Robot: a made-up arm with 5 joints. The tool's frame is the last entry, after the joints.
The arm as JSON. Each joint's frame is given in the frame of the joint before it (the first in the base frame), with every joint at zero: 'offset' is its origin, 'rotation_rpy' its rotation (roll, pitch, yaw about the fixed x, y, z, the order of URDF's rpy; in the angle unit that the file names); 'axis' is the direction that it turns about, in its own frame. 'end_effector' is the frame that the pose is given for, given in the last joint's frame.
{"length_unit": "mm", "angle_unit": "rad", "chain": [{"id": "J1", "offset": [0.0, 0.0, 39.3], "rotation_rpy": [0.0, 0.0, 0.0], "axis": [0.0, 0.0, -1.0]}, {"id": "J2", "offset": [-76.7, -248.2, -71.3], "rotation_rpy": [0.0, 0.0, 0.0], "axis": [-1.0, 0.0, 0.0]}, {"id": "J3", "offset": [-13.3, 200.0, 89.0], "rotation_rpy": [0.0, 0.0, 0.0], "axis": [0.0, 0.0, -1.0]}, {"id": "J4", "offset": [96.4, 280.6, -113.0], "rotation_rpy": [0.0, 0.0, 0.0], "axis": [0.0, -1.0, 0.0]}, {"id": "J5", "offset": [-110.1, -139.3, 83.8], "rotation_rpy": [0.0, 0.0, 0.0], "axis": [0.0, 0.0, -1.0]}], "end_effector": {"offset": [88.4, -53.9, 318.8], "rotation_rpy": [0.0, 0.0, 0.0]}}
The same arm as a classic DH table. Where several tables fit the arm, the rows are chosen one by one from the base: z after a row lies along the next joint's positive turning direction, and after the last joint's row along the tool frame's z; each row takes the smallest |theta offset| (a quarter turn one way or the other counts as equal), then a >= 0, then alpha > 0; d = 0 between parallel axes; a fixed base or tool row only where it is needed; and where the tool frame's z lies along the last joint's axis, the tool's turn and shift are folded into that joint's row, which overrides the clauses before.
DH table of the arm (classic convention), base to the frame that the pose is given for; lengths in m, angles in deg. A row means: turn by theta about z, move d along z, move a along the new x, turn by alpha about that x. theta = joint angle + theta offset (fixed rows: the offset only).
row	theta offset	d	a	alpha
base (fixed)	0	0	0	180
J1	90	0.032	0.2482	-90
J2	0	0.09	-0.2	90
J3	-90	0.024	0.0964	-90
J4	0	-0.1413	-0.1101	90
J5	31.37	0	0.1035	180
tool (fixed)	31.37	0.4026	0	0

